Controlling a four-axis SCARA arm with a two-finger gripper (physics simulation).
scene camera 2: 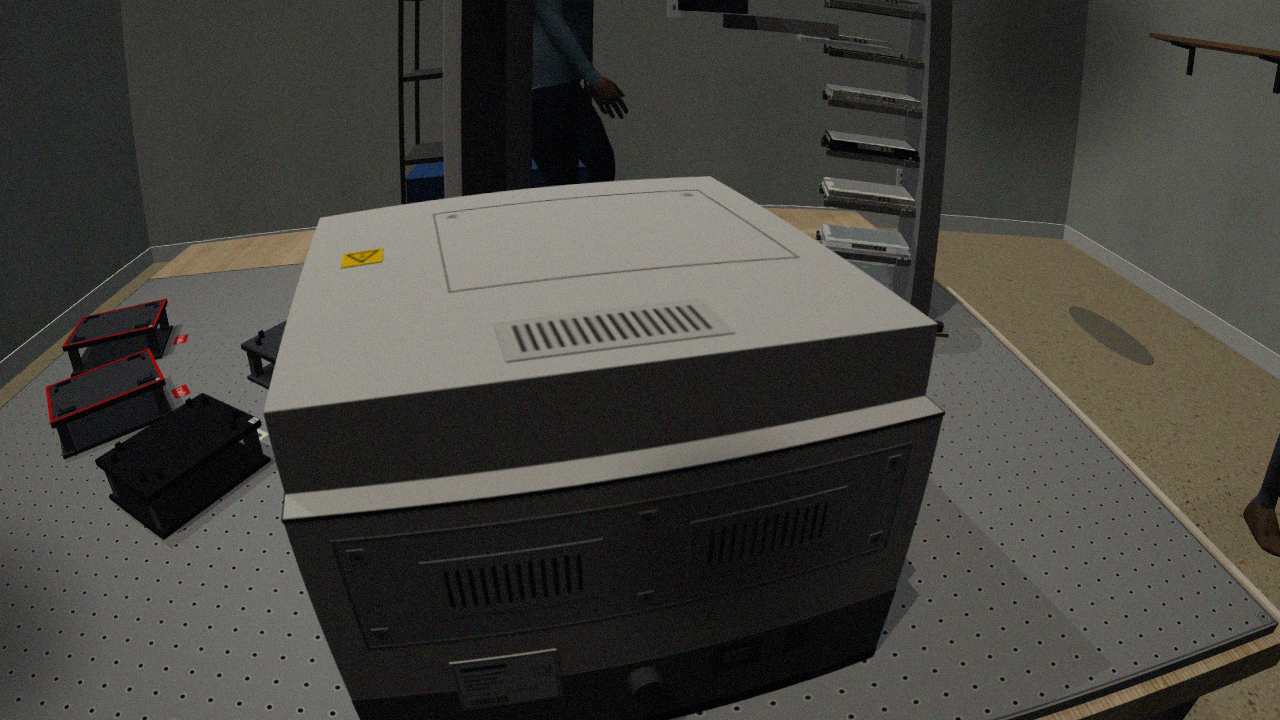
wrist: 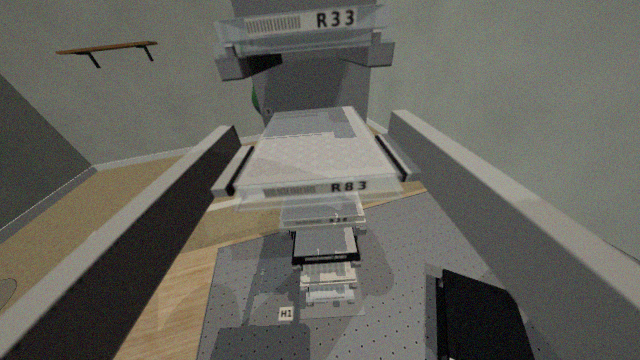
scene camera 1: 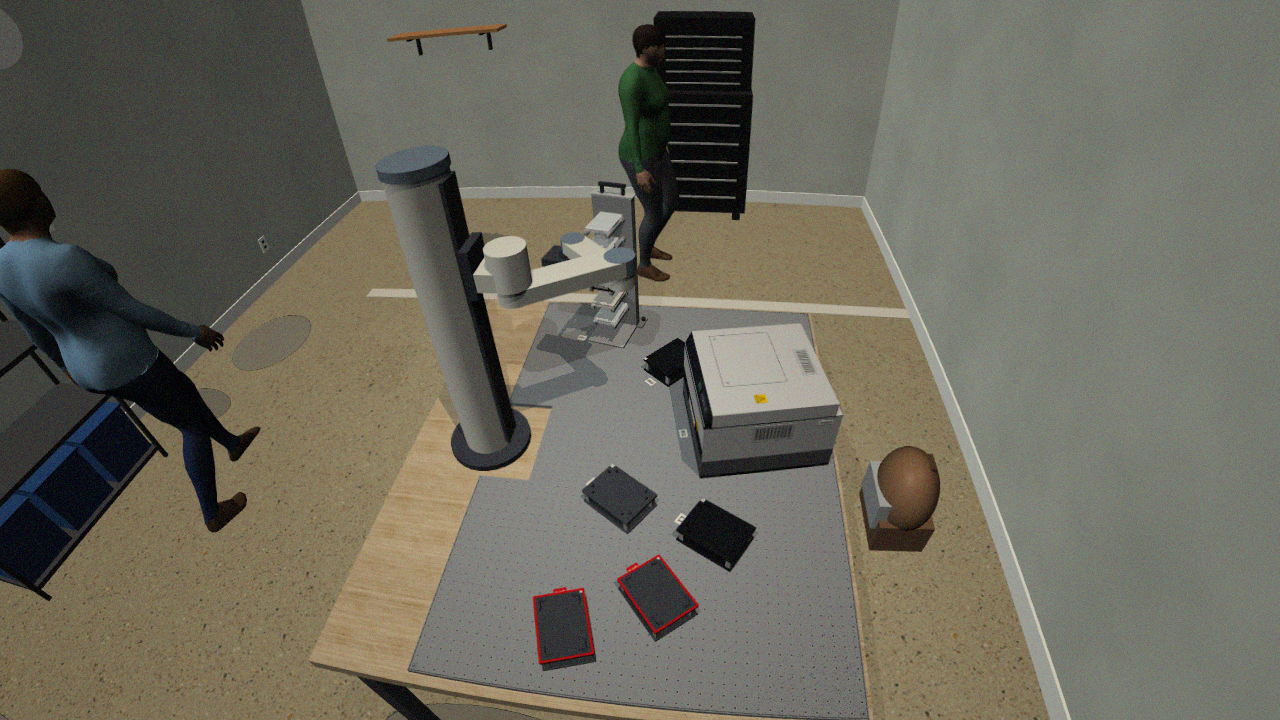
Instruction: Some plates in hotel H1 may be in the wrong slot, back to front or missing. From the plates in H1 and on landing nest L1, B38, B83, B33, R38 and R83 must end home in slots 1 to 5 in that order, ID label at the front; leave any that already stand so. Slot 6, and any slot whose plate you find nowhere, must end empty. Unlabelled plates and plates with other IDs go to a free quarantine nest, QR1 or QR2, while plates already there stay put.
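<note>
My gripper [wrist: 313, 132] is shut on the clear-lidded plate R83 [wrist: 312, 155], whose ID label faces the wrist camera. The plate is level, at the front of hotel H1 [scene camera 1: 624, 214] [scene camera 2: 930, 134], partly over the slot 5 brackets; whether it touches them is unclear. Above it in the wrist view, plate R33 [wrist: 300, 25] sits in the top slot, label at the front. Below are a clear plate [wrist: 320, 206] [scene camera 2: 872, 98] with a blurred label, a black plate [wrist: 325, 242] [scene camera 2: 870, 145], a pale plate [wrist: 327, 274] [scene camera 2: 866, 192] and the bottom plate [wrist: 330, 292] [scene camera 2: 863, 240].
A black nest [scene camera 1: 669, 360] [wrist: 482, 315] stands near the hotel, beside a big white instrument [scene camera 1: 760, 376] [scene camera 2: 581, 250]. Farther off stand a grey nest [scene camera 1: 619, 495], another black nest [scene camera 1: 716, 532] [scene camera 2: 183, 456] and two red-rimmed nests [scene camera 1: 657, 593] [scene camera 1: 563, 626]. A person in green [scene camera 1: 646, 116] stands behind the hotel.
</note>
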